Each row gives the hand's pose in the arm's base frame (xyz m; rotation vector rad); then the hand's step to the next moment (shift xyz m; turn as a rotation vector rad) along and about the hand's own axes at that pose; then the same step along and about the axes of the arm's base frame.
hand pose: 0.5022 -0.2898 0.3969 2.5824 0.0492 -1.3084
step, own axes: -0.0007 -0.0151 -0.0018 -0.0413 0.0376 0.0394
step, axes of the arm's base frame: -0.0011 0.0151 -0.0015 -0.0505 -0.0423 0.0182
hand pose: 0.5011 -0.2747 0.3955 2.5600 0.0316 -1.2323
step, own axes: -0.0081 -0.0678 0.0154 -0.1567 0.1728 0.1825
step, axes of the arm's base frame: -0.0269 0.0614 -0.0203 -0.2123 -0.1984 0.0574
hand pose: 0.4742 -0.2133 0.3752 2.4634 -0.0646 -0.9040
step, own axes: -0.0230 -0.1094 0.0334 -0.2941 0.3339 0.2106
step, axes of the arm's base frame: -0.0524 0.0849 -0.0605 -0.3160 -0.3215 0.1978
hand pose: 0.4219 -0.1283 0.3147 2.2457 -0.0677 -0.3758
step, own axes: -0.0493 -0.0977 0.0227 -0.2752 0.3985 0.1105
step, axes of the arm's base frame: -0.0611 0.0551 -0.0756 -0.2639 -0.2924 0.3027
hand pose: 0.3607 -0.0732 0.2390 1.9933 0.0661 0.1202
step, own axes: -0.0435 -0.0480 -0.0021 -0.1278 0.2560 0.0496
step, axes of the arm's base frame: -0.0431 0.0173 -0.0452 -0.1233 -0.1635 0.2059
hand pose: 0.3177 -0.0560 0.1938 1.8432 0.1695 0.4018
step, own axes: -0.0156 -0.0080 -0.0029 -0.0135 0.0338 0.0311
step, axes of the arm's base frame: -0.0149 0.0001 -0.0098 -0.0044 -0.0426 0.0215
